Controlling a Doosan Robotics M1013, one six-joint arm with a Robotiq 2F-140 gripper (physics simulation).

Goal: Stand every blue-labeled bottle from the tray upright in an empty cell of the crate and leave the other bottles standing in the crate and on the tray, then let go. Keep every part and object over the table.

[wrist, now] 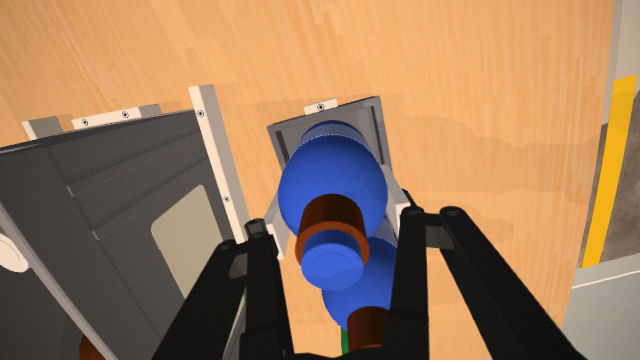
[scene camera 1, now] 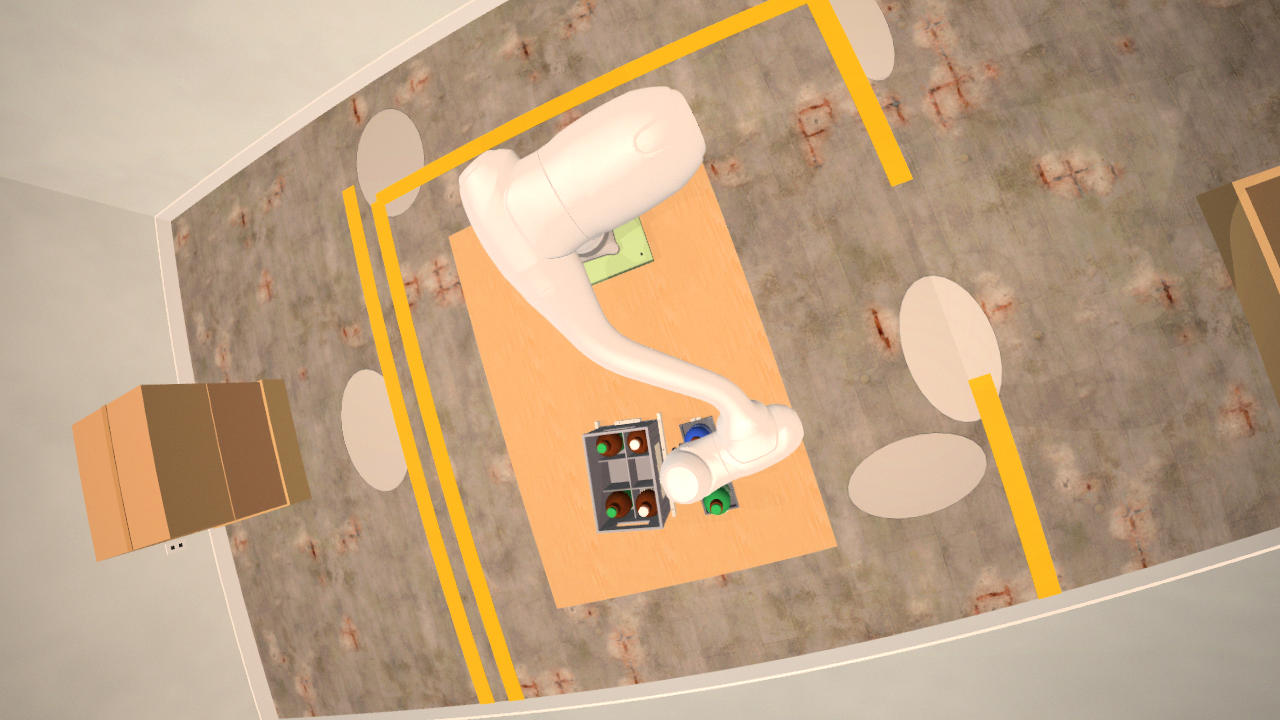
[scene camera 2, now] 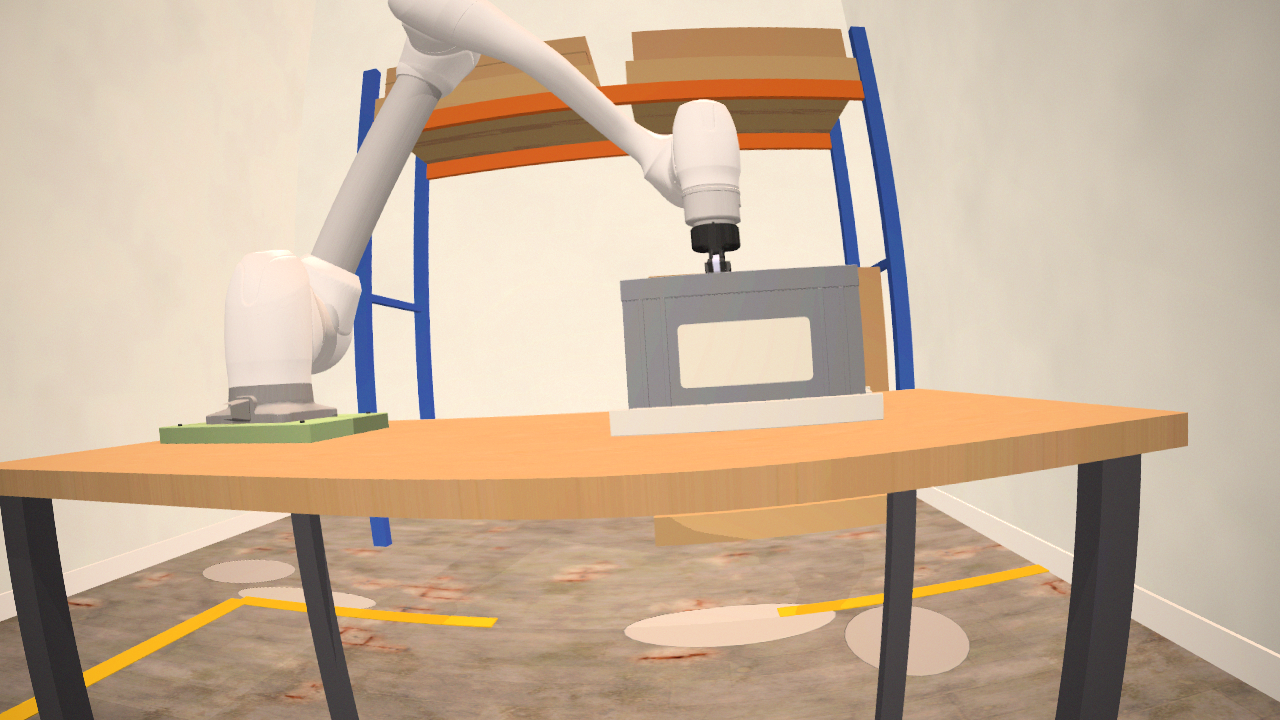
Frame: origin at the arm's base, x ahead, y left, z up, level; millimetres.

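Seen in the pictures: arm's base, link origin: [scene camera 2: 272, 420].
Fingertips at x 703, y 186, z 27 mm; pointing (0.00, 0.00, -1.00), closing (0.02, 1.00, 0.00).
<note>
Pixels of each thing's middle, then the offset from my fingertips to it. "spot": a spot on its surface instead. Level surfaces: height alone.
- grey crate, body centre: [scene camera 2: 752, 350] [wrist: 122, 278] [scene camera 1: 629, 473] dx +39, dy -215, dz +35 mm
- narrow grey tray, surface spot: [wrist: 368, 116] spot: dx -45, dy +42, dz -48 mm
- green bottle, body centre: [wrist: 376, 338] [scene camera 1: 717, 500] dx +163, dy +12, dz +30 mm
- wooden table, surface height: dz -53 mm
A grey crate [scene camera 1: 590, 483] [scene camera 2: 651, 349] [wrist: 115, 200] holds upright brown bottles: green-capped ones [scene camera 1: 608, 445] [scene camera 1: 617, 504] and white-capped ones [scene camera 1: 636, 443] [scene camera 1: 645, 504] in its end cells. Its two middle cells are empty. The narrow grey tray [wrist: 368, 116] bears a blue-labeled bottle [scene camera 1: 697, 434] [wrist: 332, 165] at one end, another blue-labeled bottle [wrist: 355, 295] behind it, and a green bottle [scene camera 1: 716, 501] [wrist: 344, 342] at the other end. My gripper [scene camera 2: 717, 265] [wrist: 335, 188] is shut on the end blue-labeled bottle, pads against both sides. The arm's wrist hides part of the tray in scene camera 1.
The crate stands close beside the tray on the wooden table [scene camera 1: 537, 358] [scene camera 2: 501, 456] [wrist: 475, 125]. White strips [scene camera 2: 751, 414] [wrist: 220, 155] border the crate's base. The arm's green base plate [scene camera 1: 631, 250] [scene camera 2: 268, 433] is at the table's other end. A blue-orange rack [scene camera 2: 881, 197] stands beyond.
</note>
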